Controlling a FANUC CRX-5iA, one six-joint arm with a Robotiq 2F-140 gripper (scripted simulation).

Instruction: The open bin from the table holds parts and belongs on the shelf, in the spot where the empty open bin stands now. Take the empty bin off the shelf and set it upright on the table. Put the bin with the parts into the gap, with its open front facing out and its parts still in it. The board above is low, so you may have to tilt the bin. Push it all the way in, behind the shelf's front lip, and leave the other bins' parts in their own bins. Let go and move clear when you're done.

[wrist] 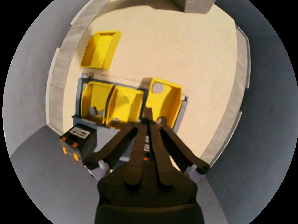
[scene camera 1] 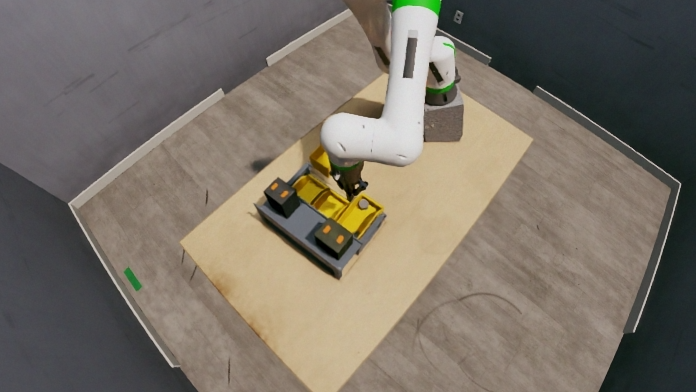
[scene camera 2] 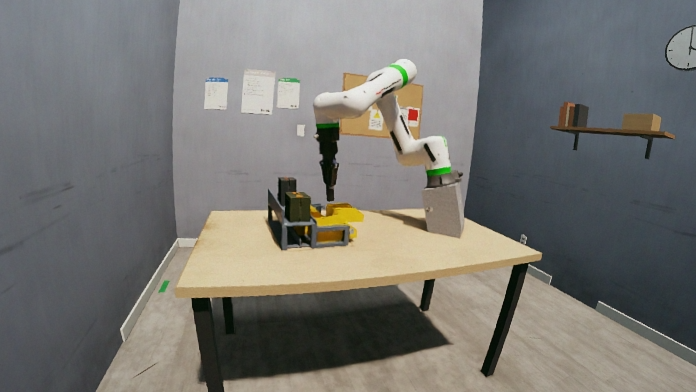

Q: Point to a bin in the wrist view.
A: At 96, 48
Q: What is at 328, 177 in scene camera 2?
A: My gripper.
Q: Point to a bin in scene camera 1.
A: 354, 219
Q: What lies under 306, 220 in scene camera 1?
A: A grey shelf.
